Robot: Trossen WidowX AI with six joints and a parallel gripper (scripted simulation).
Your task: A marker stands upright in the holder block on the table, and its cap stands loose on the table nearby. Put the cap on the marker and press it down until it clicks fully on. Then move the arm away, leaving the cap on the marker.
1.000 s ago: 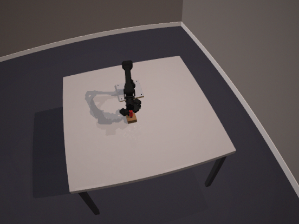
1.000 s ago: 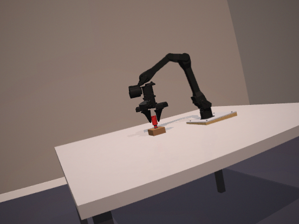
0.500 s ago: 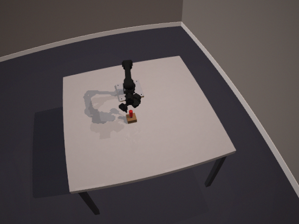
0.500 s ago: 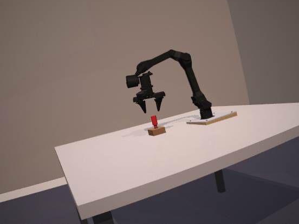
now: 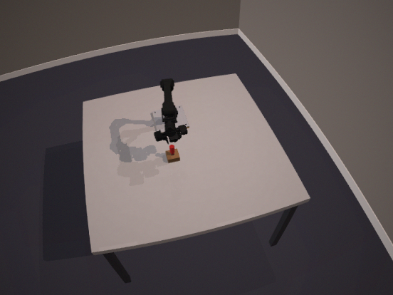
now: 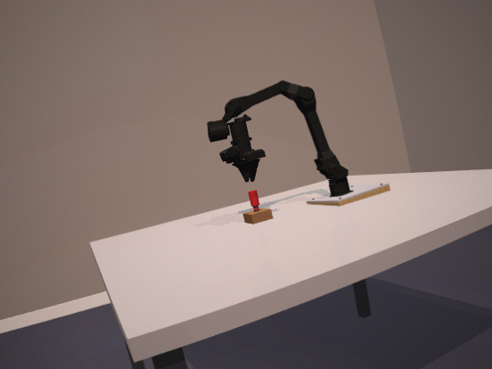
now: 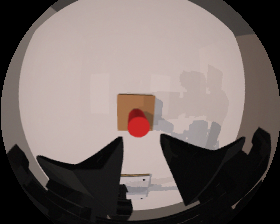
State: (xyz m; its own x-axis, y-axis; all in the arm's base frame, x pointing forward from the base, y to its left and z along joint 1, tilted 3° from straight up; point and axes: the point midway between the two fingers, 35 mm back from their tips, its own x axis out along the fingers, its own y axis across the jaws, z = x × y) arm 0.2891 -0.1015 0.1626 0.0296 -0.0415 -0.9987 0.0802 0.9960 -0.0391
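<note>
Right now my gripper tip is 6 cm above the red cap. From my gripper tip the other things lie so: holder block: 12 cm below.
</note>
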